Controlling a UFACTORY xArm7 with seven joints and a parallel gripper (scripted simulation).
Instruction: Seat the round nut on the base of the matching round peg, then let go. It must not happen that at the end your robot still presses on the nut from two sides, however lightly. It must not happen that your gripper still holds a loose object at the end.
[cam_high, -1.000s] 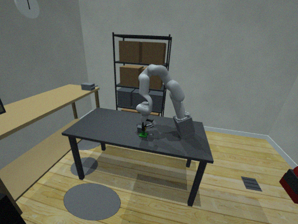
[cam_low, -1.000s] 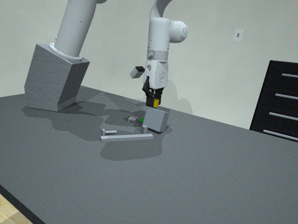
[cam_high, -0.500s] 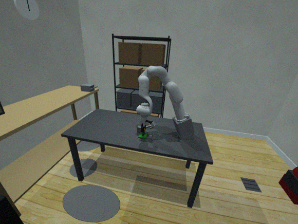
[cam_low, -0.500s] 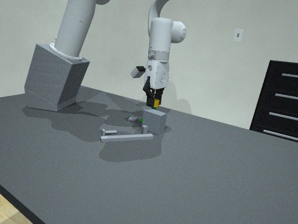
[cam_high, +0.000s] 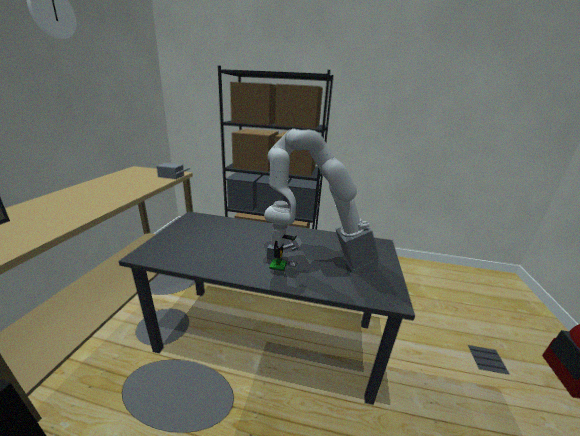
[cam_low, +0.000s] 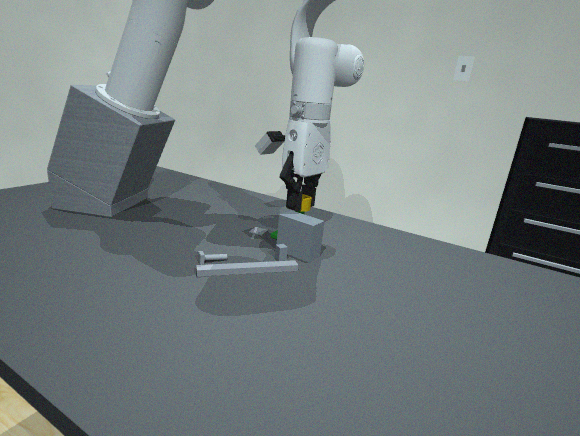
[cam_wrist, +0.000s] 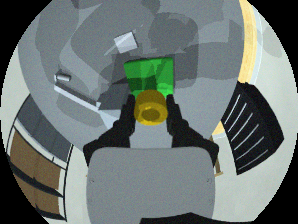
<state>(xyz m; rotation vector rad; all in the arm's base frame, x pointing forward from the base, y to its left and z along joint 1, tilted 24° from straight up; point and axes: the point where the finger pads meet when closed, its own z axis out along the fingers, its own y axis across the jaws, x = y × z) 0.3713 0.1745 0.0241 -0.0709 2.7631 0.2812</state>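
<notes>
Right now the grey block is 6 cm to the right of my hand, 5 cm below it and 5 cm ahead of it. Round my hand: flat grey tile (8 cm below, 7 cm behind, 4 cm to the right); then square peg (10 cm to the right, 7 cm below, 5 cm ahead); then grey base strip (18 cm to the right, 8 cm below, 4 cm ahead).
</notes>
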